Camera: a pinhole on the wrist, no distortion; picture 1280 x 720 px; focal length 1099.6 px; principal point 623.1 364.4 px. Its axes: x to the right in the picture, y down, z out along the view. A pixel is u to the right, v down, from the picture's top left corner.
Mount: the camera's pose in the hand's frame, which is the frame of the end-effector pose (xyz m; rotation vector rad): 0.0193 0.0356 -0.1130 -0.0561 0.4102 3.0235
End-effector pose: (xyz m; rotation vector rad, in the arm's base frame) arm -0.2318 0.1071 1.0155 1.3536 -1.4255 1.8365
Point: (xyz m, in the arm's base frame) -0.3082 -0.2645 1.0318
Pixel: 345 245
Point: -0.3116 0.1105 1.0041
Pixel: 566 211
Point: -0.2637 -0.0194 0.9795
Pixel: 650 398
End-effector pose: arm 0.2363 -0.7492 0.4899 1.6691 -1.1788 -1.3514
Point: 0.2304 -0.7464 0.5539
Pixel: 1051 467
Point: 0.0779 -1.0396 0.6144
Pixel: outside the picture
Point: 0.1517 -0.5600 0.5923
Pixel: outside the picture
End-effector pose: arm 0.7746 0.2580 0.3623 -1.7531 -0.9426 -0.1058
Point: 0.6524 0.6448 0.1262
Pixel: 597 605
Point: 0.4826 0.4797 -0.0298
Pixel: 1147 598
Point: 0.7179 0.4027 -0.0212
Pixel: 1028 181
